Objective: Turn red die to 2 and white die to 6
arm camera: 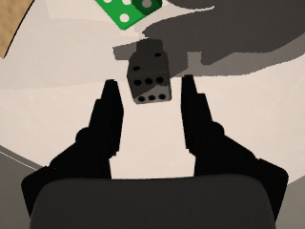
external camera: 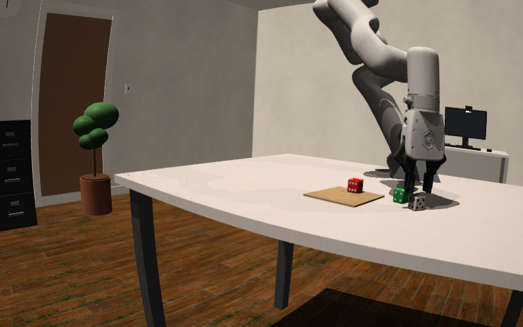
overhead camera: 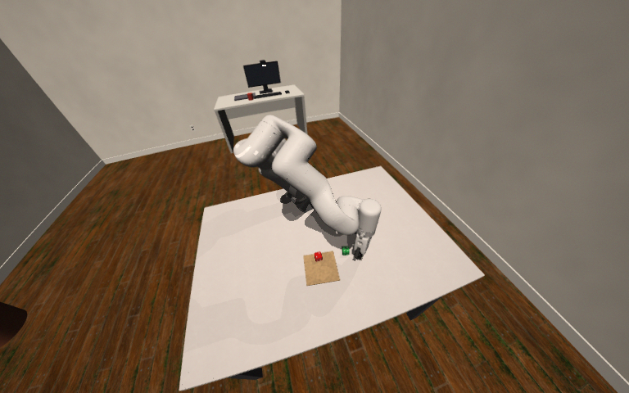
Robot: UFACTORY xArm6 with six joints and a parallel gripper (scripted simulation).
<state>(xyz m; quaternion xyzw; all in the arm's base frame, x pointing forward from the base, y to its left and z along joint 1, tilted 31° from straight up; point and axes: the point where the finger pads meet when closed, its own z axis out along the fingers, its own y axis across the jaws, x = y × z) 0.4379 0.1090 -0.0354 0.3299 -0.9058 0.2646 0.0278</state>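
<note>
Now: hand 40 mm above the white die. The rest, counted from my hand: red die (70 mm behind, 170 mm to the right, 40 mm below); green die (50 mm behind, 50 mm to the right, 40 mm below); tan mat (20 mm behind, 180 mm to the right, 50 mm below).
</note>
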